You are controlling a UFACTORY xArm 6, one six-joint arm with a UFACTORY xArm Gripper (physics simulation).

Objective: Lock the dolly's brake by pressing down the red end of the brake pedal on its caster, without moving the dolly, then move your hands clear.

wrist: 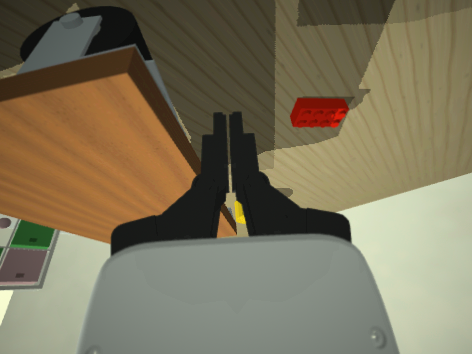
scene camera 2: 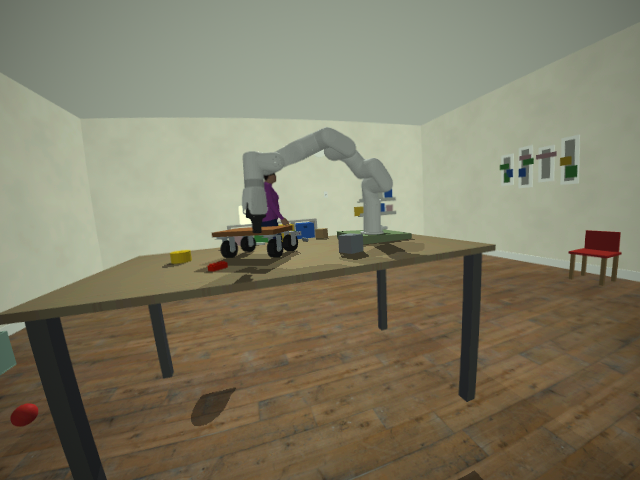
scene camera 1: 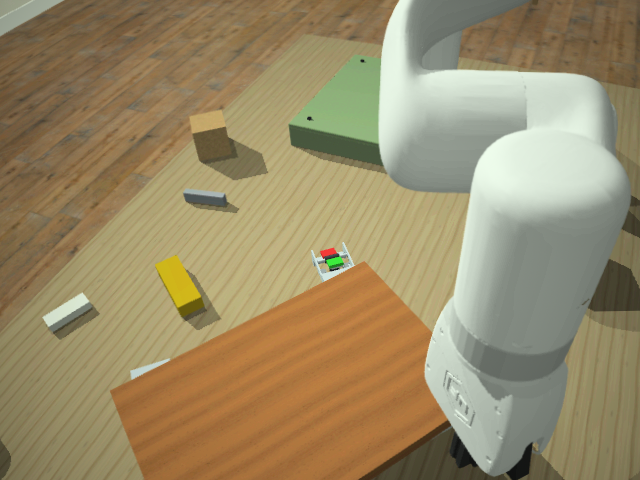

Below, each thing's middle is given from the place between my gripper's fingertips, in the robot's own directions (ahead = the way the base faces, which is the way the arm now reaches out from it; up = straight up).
The red brick point(wrist: 308, 112) is 16 cm ahead of my hand, 1 cm to the left of it and 11 cm below it. Round my hand: white bar point(scene camera 1: 73, 308) (10 cm behind, 55 cm to the right, 11 cm below); dolly point(scene camera 1: 335, 375) (4 cm behind, 18 cm to the right, 6 cm below); tan cube point(scene camera 1: 209, 132) (50 cm behind, 52 cm to the right, 9 cm below).
